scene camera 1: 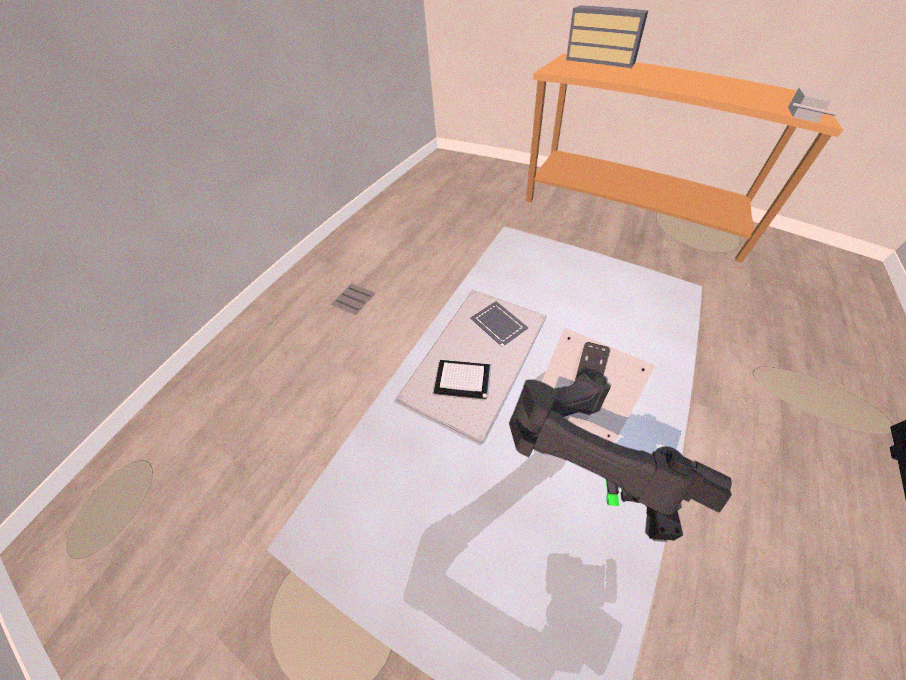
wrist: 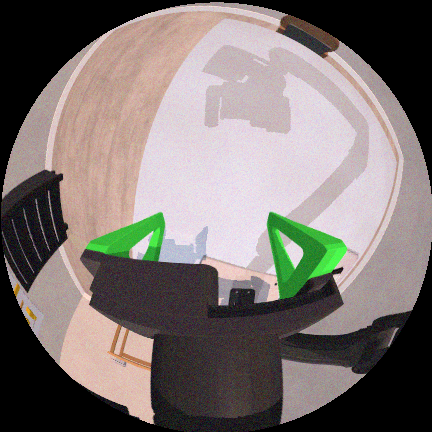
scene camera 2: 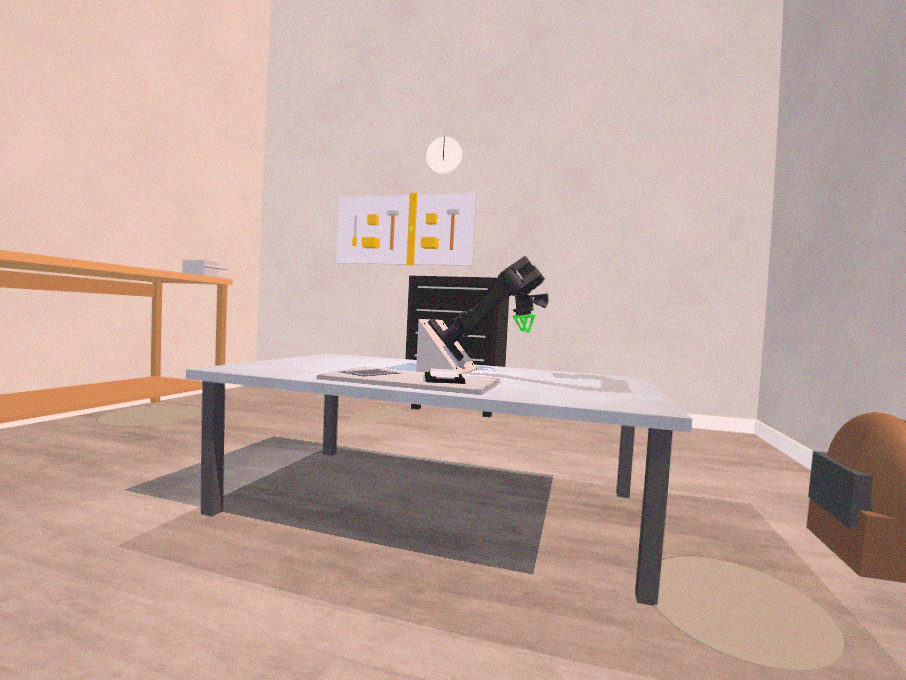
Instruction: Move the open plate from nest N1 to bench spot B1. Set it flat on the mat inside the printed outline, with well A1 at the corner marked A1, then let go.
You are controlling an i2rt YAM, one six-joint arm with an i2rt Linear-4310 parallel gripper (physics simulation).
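Seen in the pictures: gripper, between the fingertips: (scene camera 1: 629,503) (wrist: 215,217) (scene camera 2: 525,332); arm's base, origin of its link: (scene camera 1: 588,378) (scene camera 2: 445,340).
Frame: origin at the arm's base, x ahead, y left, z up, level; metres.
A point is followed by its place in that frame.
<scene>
The white open plate (scene camera 1: 462,378) @[x 0.347, y 0.097, z -0.085 m] sits in the black nest (scene camera 1: 438,387) (scene camera 2: 444,378) on the near half of the pale board in scene camera 1. The dark mat with a printed dashed outline (scene camera 1: 499,322) @[x 0.330, y -0.174, z -0.107 m] (scene camera 2: 371,372) @[x 0.339, y -0.166, z -0.107 m] lies on the far half of the same board, with nothing on it. Well and corner letters are too small to read. My gripper (scene camera 2: 524,329) @[x -0.154, y 0.304, z 0.047 m] (wrist: 215,217) @[x -0.154, y 0.304, z 0.047 m] is open and empty, its green fingers wide apart. It hangs high above the table, well away from the plate. In scene camera 1 one green fingertip shows below the arm. The plate does not show in the wrist view.
The pale board (scene camera 1: 431,409) @[x 0.393, y 0.221, z -0.108 m] (scene camera 2: 468,387) @[x 0.480, y 0.195, z -0.108 m] lies on the white table (scene camera 1: 351,541) @[x 0.410, y 0.636, z -0.121 m] (scene camera 2: 585,406) @[x 0.556, y 0.520, z -0.121 m]. The arm stands on a pinkish base plate (scene camera 1: 635,380) @[x -0.116, y -0.019, z 0.036 m] beside it. An orange shelf bench (scene camera 1: 687,84) stands by the wall. A black slatted cabinet (scene camera 2: 420,322) (wrist: 35,225) stands behind the table.
</scene>
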